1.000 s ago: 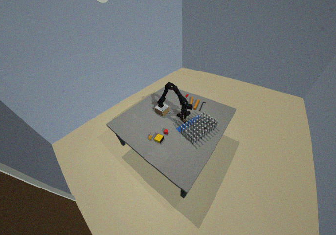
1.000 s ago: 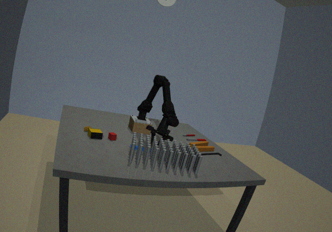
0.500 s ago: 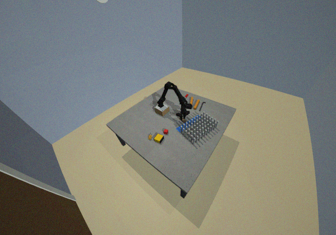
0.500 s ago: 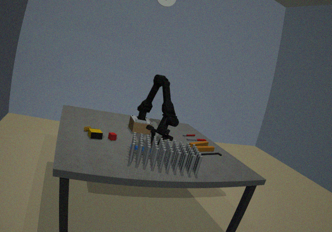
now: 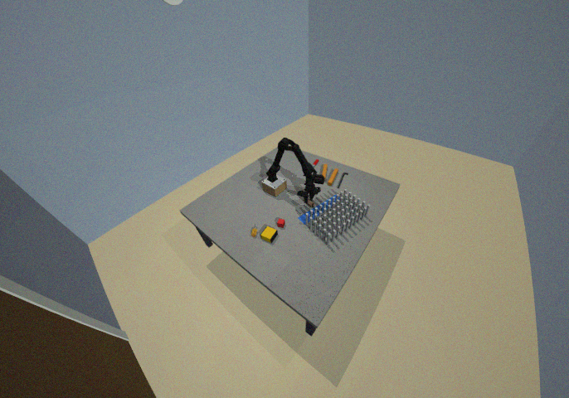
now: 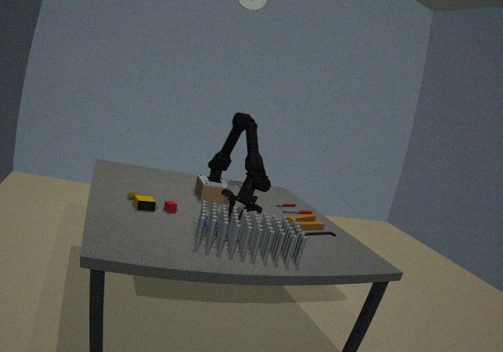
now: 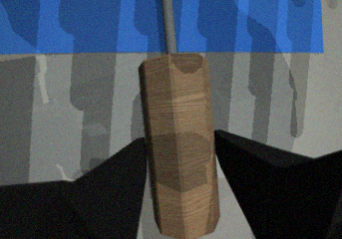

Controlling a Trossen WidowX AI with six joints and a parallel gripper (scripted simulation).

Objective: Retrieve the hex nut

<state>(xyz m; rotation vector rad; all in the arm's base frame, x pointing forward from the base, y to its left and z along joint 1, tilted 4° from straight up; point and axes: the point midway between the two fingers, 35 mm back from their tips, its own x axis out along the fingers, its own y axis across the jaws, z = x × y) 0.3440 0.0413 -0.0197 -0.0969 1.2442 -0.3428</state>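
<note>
The metal-shafted tool lies 10 cm ahead of my gripper tip and 2 cm to the right of it. From my gripper tip the other things lie so: blue taped strip: 10 cm ahead, 2 cm to the left, 2 cm below; then red cube: 2 cm behind, 28 cm to the right; then yellow block: 1 cm behind, 40 cm to the right.
</note>
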